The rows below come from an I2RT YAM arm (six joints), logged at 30 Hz.
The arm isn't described. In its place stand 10 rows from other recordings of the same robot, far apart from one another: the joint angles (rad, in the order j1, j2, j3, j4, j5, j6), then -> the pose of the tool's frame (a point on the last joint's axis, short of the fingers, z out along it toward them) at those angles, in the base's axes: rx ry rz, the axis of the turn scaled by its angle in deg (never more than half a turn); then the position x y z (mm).
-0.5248 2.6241 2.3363 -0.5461 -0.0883 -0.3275 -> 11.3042, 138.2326, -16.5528, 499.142, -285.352, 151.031
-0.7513 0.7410 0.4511 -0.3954 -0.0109 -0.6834 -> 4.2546, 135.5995, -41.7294, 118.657, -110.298, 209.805
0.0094 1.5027 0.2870 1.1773 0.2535 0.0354 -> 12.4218, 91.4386, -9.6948, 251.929, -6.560, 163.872
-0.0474 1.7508 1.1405 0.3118 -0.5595 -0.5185 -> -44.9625, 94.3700, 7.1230, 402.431, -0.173, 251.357
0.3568 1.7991 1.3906 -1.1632 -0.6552 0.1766 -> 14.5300, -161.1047, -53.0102, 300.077, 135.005, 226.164
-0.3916 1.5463 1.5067 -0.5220 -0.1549 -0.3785 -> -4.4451, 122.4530, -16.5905, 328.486, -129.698, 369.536
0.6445 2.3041 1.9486 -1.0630 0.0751 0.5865 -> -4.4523, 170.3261, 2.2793, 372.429, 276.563, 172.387
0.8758 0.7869 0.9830 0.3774 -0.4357 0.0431 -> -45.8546, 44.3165, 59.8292, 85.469, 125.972, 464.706
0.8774 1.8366 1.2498 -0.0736 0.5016 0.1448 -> -29.3146, 118.9916, 1.9418, 275.011, 304.135, 217.995
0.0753 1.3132 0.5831 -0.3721 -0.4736 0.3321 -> 10.8876, 153.3862, 43.6945, 221.188, 32.970, 155.807
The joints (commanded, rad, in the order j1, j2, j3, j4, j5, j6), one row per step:
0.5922, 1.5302, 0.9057, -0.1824, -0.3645, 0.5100
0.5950, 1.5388, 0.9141, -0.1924, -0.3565, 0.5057
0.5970, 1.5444, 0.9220, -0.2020, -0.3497, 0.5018
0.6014, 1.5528, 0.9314, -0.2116, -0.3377, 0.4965
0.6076, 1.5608, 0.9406, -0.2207, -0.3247, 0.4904
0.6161, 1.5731, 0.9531, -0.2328, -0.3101, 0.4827
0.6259, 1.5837, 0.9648, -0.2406, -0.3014, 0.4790
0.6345, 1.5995, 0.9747, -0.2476, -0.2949, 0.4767
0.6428, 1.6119, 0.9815, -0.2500, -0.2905, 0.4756
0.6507, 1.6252, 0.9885, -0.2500, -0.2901, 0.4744
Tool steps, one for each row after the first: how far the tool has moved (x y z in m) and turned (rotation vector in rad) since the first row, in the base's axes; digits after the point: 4 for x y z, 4 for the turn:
0.0009, 0.0014, -0.0008, -0.0120, 0.0024, 0.0002
0.0016, 0.0023, -0.0008, -0.0215, 0.0031, 0.0003
0.0024, 0.0041, -0.0013, -0.0354, 0.0019, 0.0002
0.0029, 0.0063, -0.0016, -0.0499, -0.0010, 0.0019
0.0035, 0.0095, -0.0025, -0.0683, -0.0024, 0.0062
0.0037, 0.0132, -0.0028, -0.0787, -0.0032, 0.0129
0.0041, 0.0168, -0.0053, -0.0911, 0.0028, 0.0193
0.0042, 0.0201, -0.0073, -0.0989, 0.0063, 0.0257
0.0045, 0.0236, -0.0093, -0.1033, 0.0101, 0.0344

